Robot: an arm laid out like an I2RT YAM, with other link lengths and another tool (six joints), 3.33 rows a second.
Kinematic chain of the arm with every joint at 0, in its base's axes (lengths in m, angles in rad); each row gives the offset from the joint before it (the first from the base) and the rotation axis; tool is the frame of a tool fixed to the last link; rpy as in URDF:
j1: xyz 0 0 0.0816 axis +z
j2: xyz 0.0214 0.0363 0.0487 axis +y
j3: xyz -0.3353 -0.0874 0 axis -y
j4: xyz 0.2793 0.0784 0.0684 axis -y
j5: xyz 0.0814 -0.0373 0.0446 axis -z
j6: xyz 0.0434 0 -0.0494 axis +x
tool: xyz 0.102 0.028 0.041 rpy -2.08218 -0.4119 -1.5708
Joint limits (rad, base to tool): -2.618..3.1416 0..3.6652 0..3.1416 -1.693..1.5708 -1.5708..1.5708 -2.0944..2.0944
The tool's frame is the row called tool.
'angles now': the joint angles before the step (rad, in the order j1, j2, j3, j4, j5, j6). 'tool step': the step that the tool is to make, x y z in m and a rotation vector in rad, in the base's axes. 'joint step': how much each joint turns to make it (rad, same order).
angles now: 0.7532 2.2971 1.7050 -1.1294 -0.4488 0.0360
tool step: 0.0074 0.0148 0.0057 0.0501 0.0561 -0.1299
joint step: 0.0008 -0.0001 -0.0002 0.0585 -0.0904 0.1370
